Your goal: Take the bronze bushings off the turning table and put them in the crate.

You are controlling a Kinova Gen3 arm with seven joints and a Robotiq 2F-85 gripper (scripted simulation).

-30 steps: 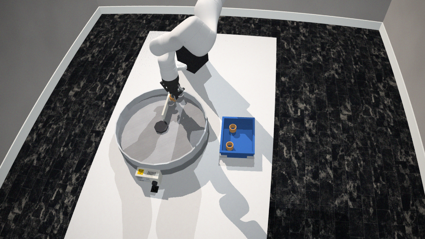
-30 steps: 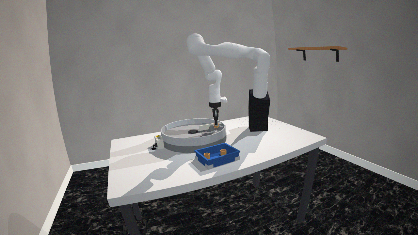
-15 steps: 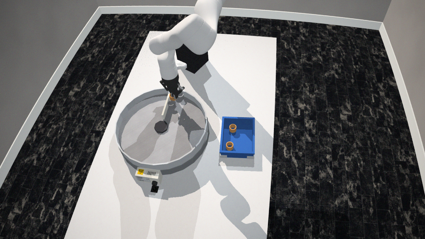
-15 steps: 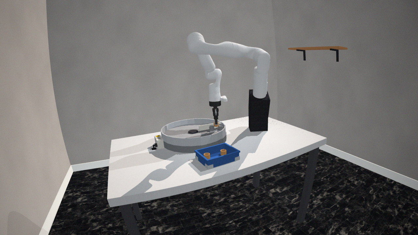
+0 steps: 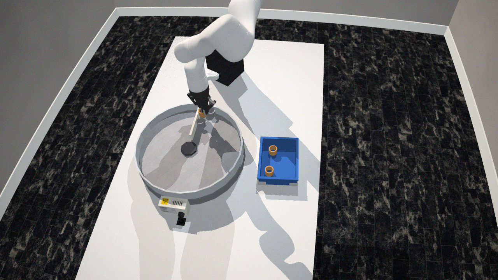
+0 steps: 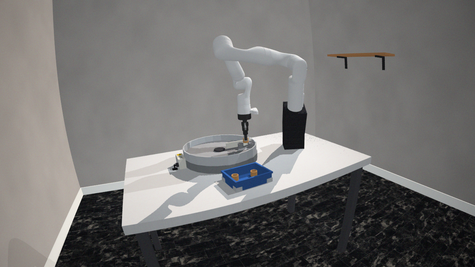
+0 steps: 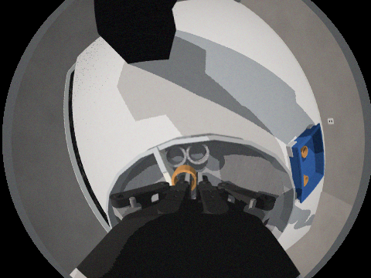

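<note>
Right now my hand is 190 mm short of the blue crate, 290 mm to the right of it and 90 mm above it. Also, from my hand: grey turning table: 150 mm ahead, 60 mm to the right, 60 mm below.
</note>
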